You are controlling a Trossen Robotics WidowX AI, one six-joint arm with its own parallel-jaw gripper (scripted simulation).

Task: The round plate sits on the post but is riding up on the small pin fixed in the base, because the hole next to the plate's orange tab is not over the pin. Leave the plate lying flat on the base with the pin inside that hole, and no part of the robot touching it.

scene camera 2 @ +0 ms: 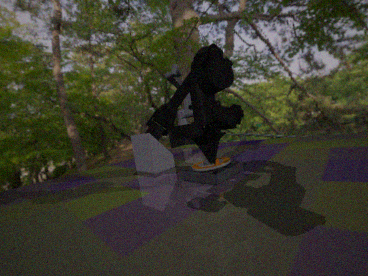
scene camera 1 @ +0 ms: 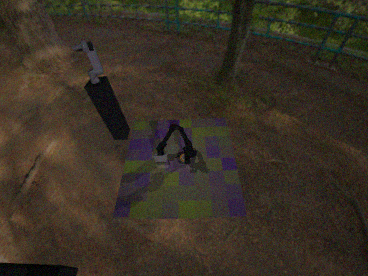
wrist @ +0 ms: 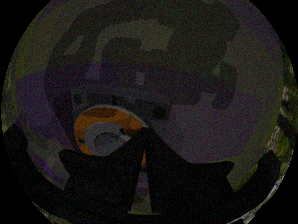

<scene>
My gripper [scene camera 2: 212, 163] is shut and holds nothing. I also see a round plate [wrist: 103, 118] and a dark base [scene camera 2: 216, 176].
My gripper shows as well in the wrist view [wrist: 146, 131].
</scene>
